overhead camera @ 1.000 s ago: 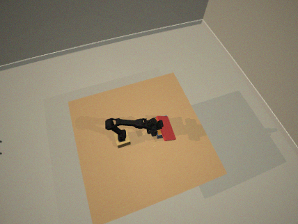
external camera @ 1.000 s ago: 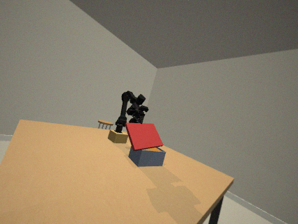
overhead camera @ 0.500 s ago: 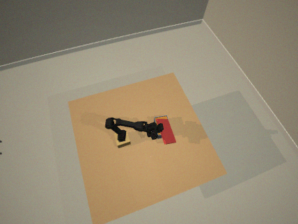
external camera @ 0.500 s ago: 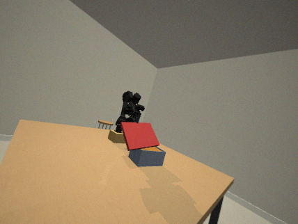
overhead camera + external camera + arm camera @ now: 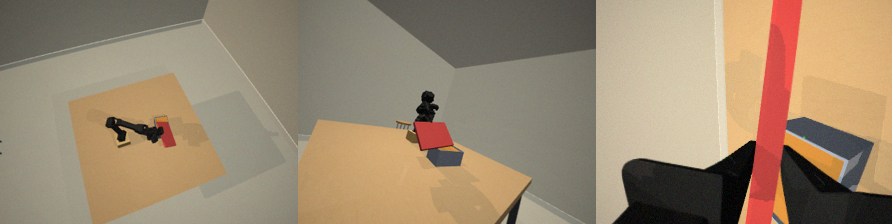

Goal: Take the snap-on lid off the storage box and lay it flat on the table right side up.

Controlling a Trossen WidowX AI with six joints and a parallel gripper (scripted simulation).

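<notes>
The red lid lies 6 cm ahead of my gripper tip, 5 cm below it and 1 cm to the left of it. Also, from my gripper tip: blue storage box: 18 cm below, 14 cm to the left, 6 cm ahead.
</notes>
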